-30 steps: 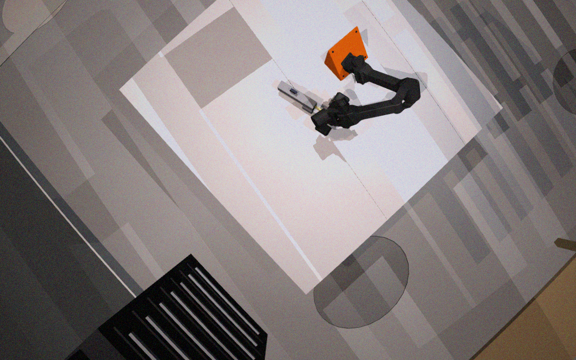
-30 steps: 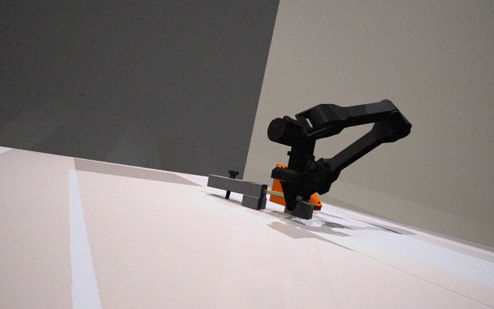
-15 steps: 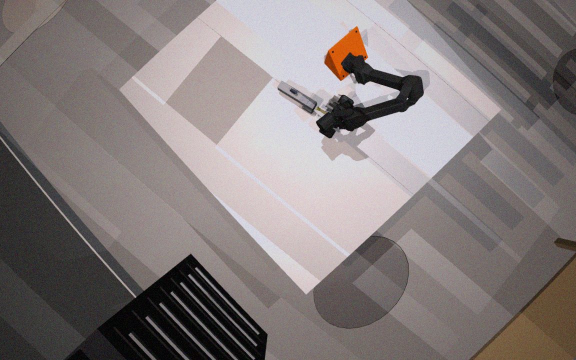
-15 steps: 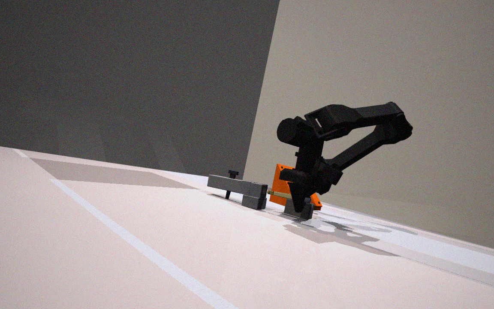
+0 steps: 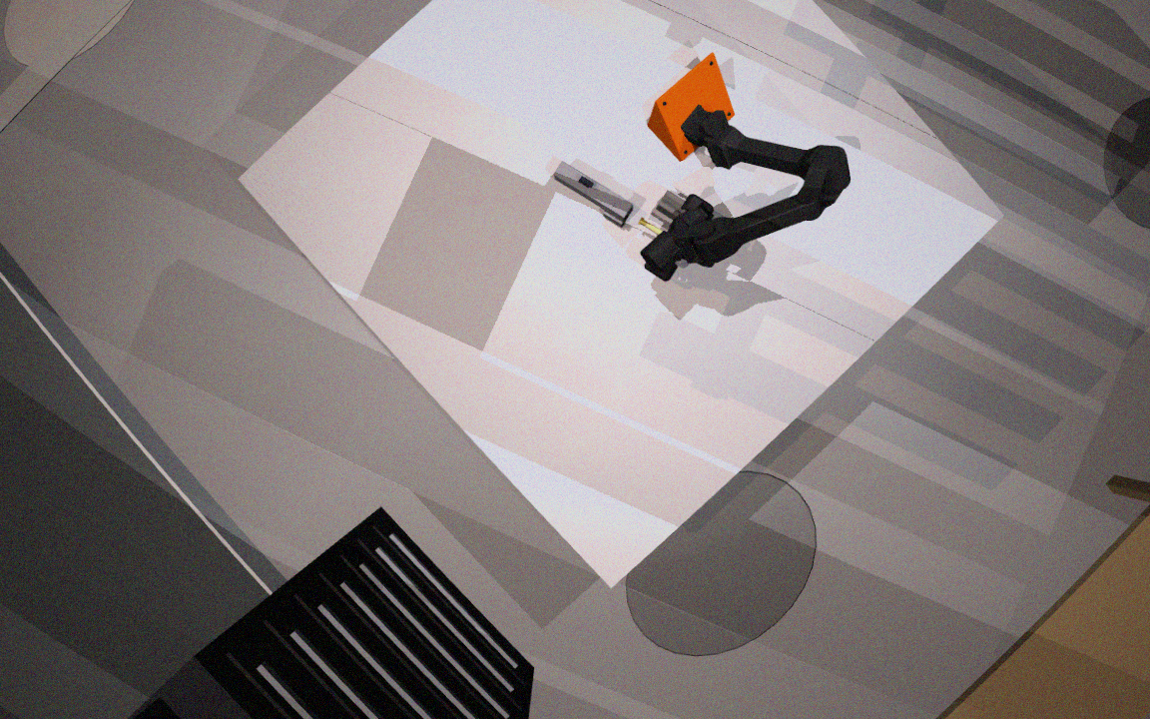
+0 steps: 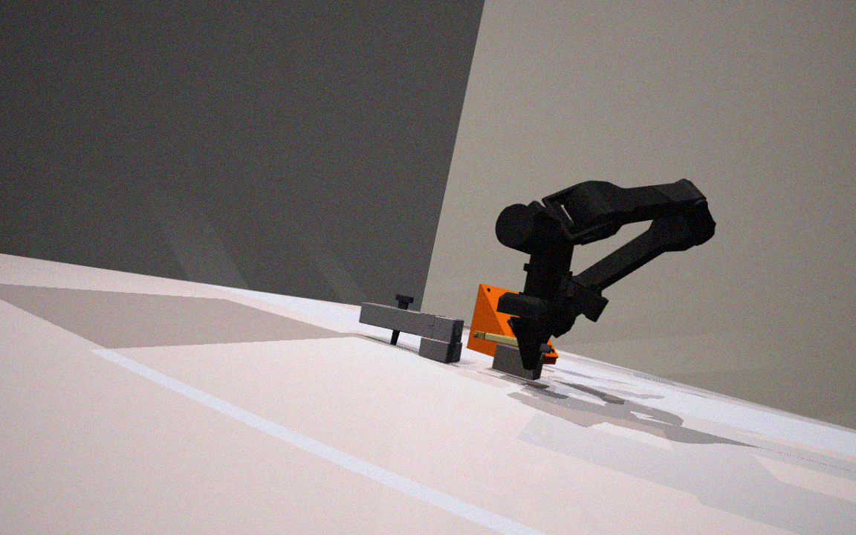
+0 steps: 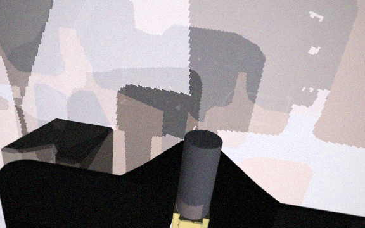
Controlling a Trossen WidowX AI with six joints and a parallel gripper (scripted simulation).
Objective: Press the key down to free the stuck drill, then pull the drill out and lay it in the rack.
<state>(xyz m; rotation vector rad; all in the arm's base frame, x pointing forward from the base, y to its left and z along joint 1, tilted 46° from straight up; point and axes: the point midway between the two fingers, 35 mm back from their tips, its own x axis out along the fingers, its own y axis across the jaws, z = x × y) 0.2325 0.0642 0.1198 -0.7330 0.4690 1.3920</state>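
Right now the drill is 1 cm ahead of my gripper tip, 4 cm to the right of it and 3 cm above it. Round my gripper tip: dark key: 3 cm ahead, 23 cm to the right, 3 cm above; then long grey holder: 3 cm ahead, 20 cm to the right, 1 cm above; then grey rack: 7 cm behind, 5 cm to the right.
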